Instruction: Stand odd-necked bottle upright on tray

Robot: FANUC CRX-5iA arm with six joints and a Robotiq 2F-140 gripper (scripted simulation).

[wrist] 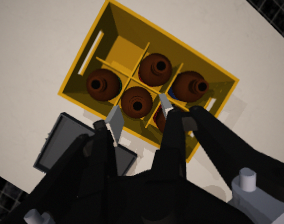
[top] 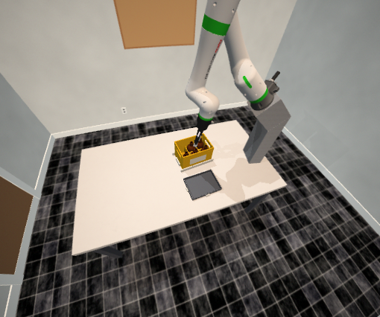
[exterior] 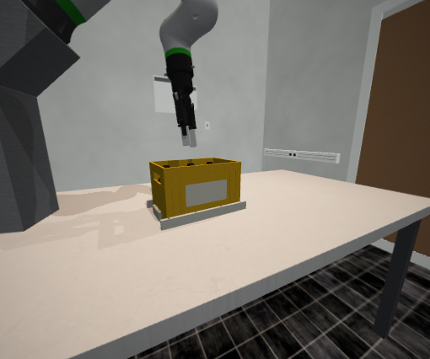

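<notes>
Now: hand 17 cm above the brown bottle. From my hand the other things lie so: crate 17 cm below, 4 cm to the right, 1 cm behind; dark grey tray 25 cm below, 21 cm to the left, 10 cm ahead.
</notes>
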